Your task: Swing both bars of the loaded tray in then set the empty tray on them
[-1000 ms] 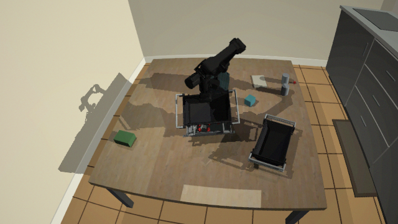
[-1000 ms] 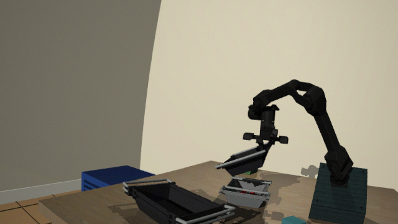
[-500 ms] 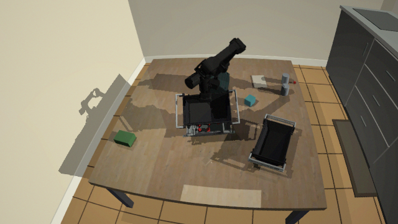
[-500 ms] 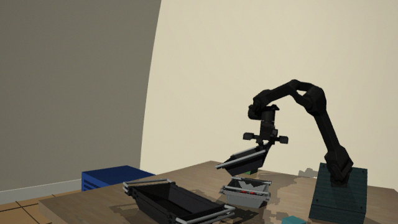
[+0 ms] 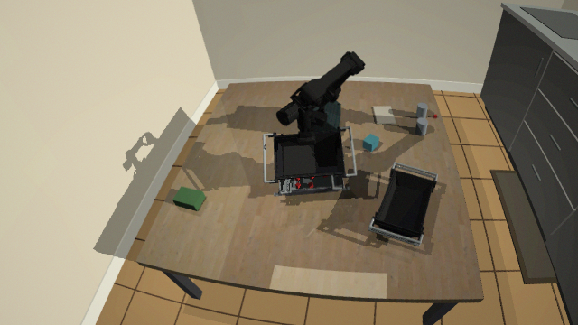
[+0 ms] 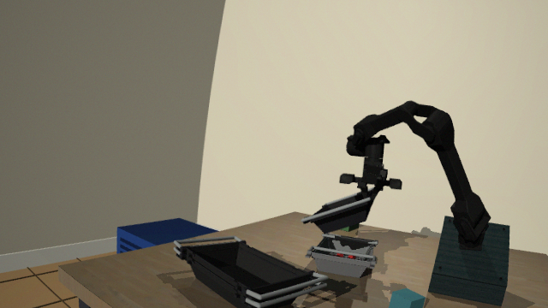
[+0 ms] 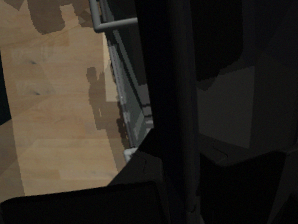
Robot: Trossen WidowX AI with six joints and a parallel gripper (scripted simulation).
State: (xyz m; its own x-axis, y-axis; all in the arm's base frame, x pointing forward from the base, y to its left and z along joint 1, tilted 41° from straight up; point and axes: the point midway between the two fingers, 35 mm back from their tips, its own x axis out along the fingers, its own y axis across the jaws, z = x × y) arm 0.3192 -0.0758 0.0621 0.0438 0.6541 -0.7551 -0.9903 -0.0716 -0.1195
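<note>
The black tray lies 8 cm ahead of my gripper tip and 1 cm to the left of it. From my gripper tip the other things lie so: green block (18 cm ahead, 51 cm to the right, 16 cm below); teal cube (18 cm behind, 26 cm to the left, 16 cm below); beige pad (42 cm behind, 35 cm to the left, 18 cm below).
</note>
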